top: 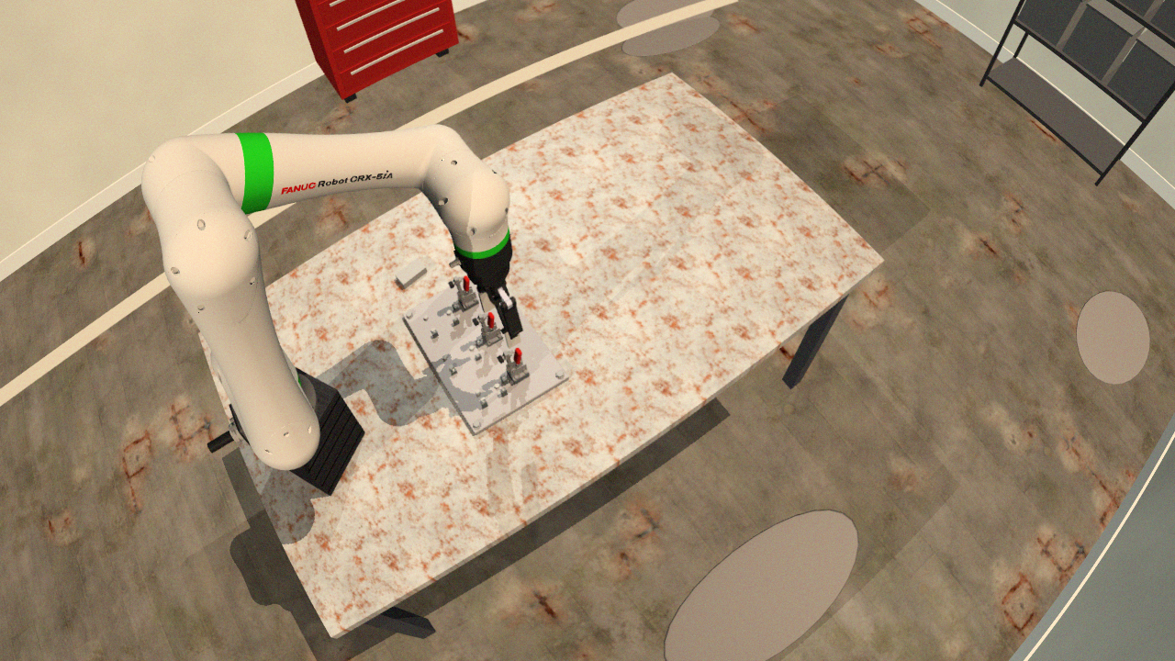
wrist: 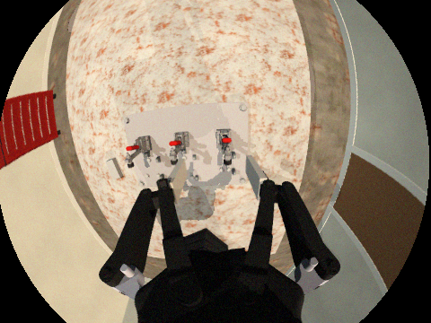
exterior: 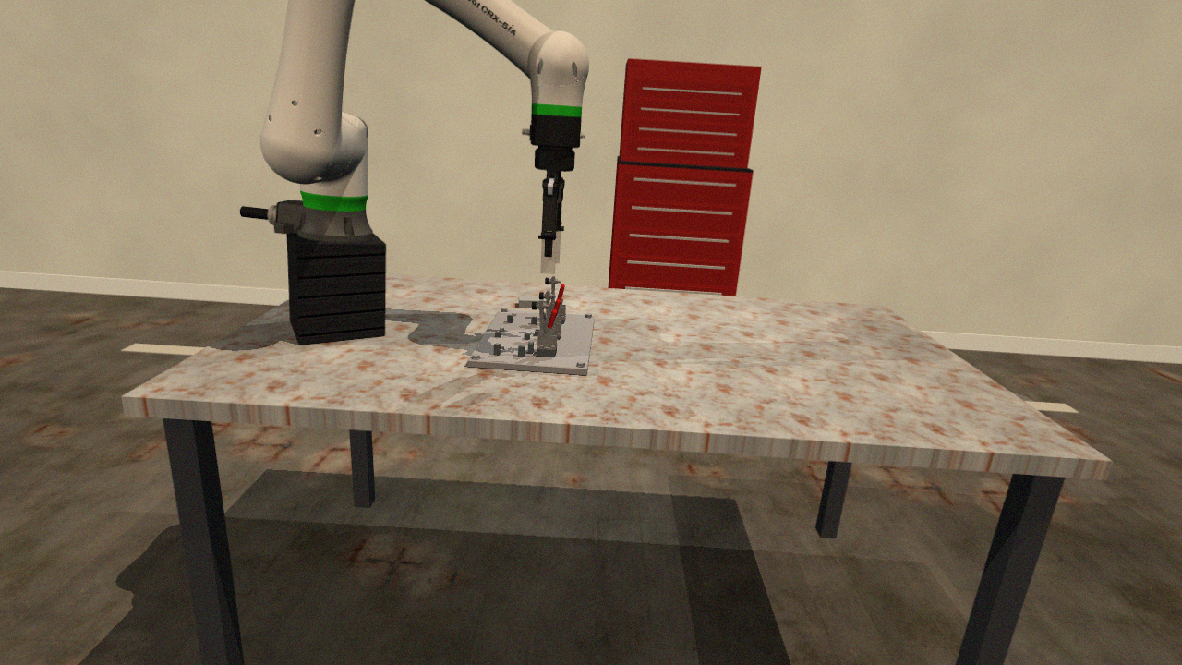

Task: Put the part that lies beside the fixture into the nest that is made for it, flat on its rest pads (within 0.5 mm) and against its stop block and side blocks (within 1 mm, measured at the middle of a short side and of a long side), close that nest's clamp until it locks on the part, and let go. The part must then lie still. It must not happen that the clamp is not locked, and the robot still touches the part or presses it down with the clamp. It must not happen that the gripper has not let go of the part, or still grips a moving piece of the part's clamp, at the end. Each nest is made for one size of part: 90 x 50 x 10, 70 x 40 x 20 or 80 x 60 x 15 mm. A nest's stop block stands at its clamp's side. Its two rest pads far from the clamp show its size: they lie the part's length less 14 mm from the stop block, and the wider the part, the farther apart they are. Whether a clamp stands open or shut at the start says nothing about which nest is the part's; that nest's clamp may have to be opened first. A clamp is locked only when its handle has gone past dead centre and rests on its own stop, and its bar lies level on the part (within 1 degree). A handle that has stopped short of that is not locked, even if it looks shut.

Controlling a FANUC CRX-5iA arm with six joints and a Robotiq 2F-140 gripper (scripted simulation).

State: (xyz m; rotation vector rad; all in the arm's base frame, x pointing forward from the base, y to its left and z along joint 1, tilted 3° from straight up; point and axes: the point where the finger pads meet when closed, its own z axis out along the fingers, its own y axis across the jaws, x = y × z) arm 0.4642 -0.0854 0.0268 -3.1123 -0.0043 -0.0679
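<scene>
Right now my hand is 8 cm past the grey block, 36 cm to the right of it and 20 cm above it. From my hand the other things lie so: plate 3 cm behind, 9 cm to the left, 21 cm below.
</scene>
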